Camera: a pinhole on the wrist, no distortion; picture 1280 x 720 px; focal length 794.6 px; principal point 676.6 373.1 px. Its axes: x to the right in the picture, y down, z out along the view. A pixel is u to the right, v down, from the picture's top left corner.
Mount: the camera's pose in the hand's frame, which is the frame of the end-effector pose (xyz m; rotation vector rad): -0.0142 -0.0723 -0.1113 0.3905 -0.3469 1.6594
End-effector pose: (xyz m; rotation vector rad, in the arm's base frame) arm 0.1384 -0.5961 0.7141 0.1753 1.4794 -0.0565
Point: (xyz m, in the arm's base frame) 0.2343 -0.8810 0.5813
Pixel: 445 94
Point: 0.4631 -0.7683 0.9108
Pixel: 1044 679
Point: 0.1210 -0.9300 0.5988
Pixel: 64 145
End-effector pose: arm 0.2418 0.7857 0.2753 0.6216 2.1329 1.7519
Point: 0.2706 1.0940 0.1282
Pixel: 990 87
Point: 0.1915 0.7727 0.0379
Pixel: 256 280
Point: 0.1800 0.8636 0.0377
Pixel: 477 119
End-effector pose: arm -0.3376 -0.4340 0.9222 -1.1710 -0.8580 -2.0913
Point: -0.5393 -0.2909 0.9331
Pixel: 256 91
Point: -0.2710 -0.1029 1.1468
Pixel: 990 165
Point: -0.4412 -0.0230 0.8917
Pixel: 547 503
